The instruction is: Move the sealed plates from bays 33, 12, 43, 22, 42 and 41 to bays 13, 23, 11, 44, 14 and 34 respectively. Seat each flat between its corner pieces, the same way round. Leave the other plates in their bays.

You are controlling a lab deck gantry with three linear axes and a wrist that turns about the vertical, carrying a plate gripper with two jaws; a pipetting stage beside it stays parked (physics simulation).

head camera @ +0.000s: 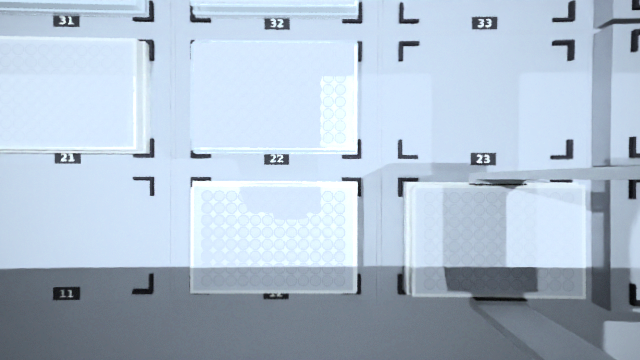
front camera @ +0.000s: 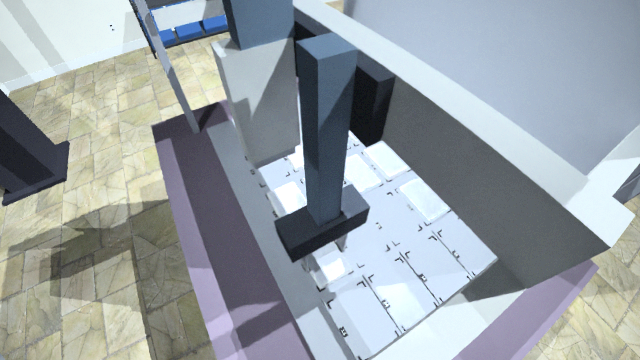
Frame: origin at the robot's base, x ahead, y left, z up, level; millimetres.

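Seen in the pictures: gripper, fingertip midpoint: (head camera: 493,239) (front camera: 322,256); robot's base, origin of the base link: (front camera: 244,157).
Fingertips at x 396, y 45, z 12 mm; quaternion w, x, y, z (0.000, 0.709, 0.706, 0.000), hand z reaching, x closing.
Observation:
Pixels of each thing's middle, then the offset from my fingertips to it. "spot": a spot on its surface instead.
- pale sealed plate, body centre: (head camera: 492,239) (front camera: 322,255) dz +0, dx +0, dy +0 mm
- bay 12, surface spot: (head camera: 275,240) (front camera: 290,204) spot: dz +2, dx -164, dy +0 mm
- bay 22, surface spot: (head camera: 260,100) spot: dz +2, dx -175, dy +104 mm
- bay 43, surface spot: (front camera: 425,199) spot: dz +2, dx +8, dy +320 mm
- bay 42, surface spot: (front camera: 387,159) spot: dz +2, dx -158, dy +321 mm
- bay 21, surface spot: (head camera: 65,100) spot: dz +2, dx -318, dy +104 mm
- bay 31, surface spot: (head camera: 70,6) spot: dz -2, dx -316, dy +175 mm
- bay 32, surface spot: (head camera: 275,7) spot: dz +1, dx -163, dy +174 mm
My gripper (front camera: 325,257) (head camera: 500,241) is shut on a pale sealed plate (front camera: 334,270) (head camera: 475,240), one jaw at each long edge. The plate is level and very low over bay 13, a little nearer the camera than the plate in bay 12, its right edge past the bay's right side in the head view. Sealed plates sit in bay 12 (front camera: 290,197) (head camera: 275,240), bay 22 (head camera: 260,100) and bay 43 (front camera: 425,199). A plate in bay 42 (front camera: 387,159) also shows. Bays 33, 23 and 11 hold no plate. Bay 41 is hidden.
Plates sit in bay 21 (head camera: 65,100), bay 31 (head camera: 70,6) and bay 32 (front camera: 362,172) (head camera: 275,7). The parked pipetting stage (front camera: 262,100) stands behind the gripper. A grey rail (front camera: 450,100) runs along the right side. Dark corner pieces edge the bays.

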